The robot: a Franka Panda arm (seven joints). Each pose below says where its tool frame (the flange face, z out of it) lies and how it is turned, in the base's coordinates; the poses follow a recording.
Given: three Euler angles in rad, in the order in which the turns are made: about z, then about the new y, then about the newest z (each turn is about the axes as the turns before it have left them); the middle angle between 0 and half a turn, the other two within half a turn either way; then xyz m.
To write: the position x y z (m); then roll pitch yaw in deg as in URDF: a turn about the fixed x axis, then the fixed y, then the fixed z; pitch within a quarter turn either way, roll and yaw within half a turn. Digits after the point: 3 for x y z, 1 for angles.
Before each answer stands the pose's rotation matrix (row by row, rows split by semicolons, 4 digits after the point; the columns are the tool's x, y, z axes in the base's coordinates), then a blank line. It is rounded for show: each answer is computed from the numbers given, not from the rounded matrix.
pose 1, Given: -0.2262, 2.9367, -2.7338, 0.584, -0.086, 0.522
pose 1, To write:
0.7870 -0.5843 0.1983; -0.5881 -0.8075 -0.0456; 0.1868 -0.0807 -0.9791

0.584, -0.086, 0.522, -175.3, -10.8, -36.8
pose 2, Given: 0.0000, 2.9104, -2.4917, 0.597, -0.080, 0.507
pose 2, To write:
0.7750 -0.5890 0.2291; -0.6051 -0.7961 0.0000; 0.1824 -0.1387 -0.9734

0.597, -0.080, 0.507, -171.9, -10.5, -38.0
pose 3, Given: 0.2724, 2.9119, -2.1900, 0.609, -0.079, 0.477
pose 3, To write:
0.7634 -0.6076 0.2193; -0.6323 -0.7723 0.0613; 0.1321 -0.1854 -0.9737

0.609, -0.079, 0.477, -169.2, -7.6, -39.6
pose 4, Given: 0.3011, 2.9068, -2.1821, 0.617, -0.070, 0.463
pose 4, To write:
0.7759 -0.5904 0.2222; -0.6165 -0.7843 0.0690; 0.1335 -0.1905 -0.9726

0.617, -0.070, 0.463, -168.9, -7.7, -38.5
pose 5, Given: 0.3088, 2.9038, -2.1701, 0.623, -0.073, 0.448
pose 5, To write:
0.7732 -0.5931 0.2244; -0.6201 -0.7813 0.0716; 0.1329 -0.1945 -0.9719

0.623, -0.073, 0.448, -168.7, -7.6, -38.7
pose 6, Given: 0.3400, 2.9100, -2.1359, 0.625, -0.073, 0.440
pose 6, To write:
0.7730 -0.5963 0.2164; -0.6224 -0.7790 0.0765; 0.1229 -0.1938 -0.9733

0.625, -0.073, 0.440, -168.7, -7.1, -38.8
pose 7, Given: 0.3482, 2.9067, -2.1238, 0.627, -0.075, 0.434
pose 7, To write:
0.7705 -0.5987 0.2188; -0.6256 -0.7761 0.0794; 0.1222 -0.1980 -0.9725

0.627, -0.075, 0.434, -168.5, -7.0, -39.1
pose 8, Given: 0.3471, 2.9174, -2.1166, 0.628, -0.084, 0.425
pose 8, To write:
0.7667 -0.6070 0.2091; -0.6316 -0.7716 0.0756; 0.1154 -0.1900 -0.9750

0.628, -0.084, 0.425, -169.0, -6.6, -39.5
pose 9, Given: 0.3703, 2.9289, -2.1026, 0.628, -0.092, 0.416
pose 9, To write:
0.7740 -0.6019 0.1968; -0.6241 -0.7776 0.0764; 0.1070 -0.1819 -0.9775

0.628, -0.092, 0.416, -169.5, -6.1, -38.9
